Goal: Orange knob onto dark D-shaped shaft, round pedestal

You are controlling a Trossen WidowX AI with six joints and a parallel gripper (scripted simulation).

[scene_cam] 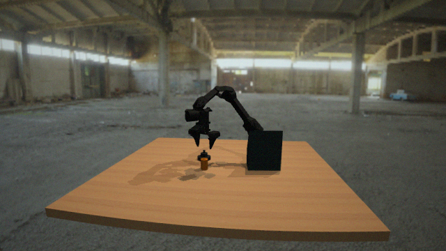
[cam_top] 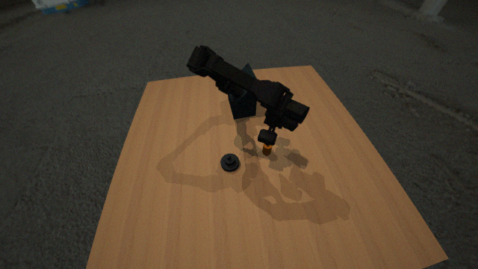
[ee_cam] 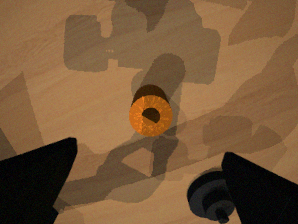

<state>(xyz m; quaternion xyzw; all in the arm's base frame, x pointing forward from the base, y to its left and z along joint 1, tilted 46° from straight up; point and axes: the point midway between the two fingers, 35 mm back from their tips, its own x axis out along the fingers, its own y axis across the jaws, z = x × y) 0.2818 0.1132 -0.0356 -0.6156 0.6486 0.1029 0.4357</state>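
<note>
The orange knob lies 10 cm below my gripper tip. Also, from my gripper tip: dark round pedestal (4 cm ahead, 18 cm to the right, 9 cm below).
</note>
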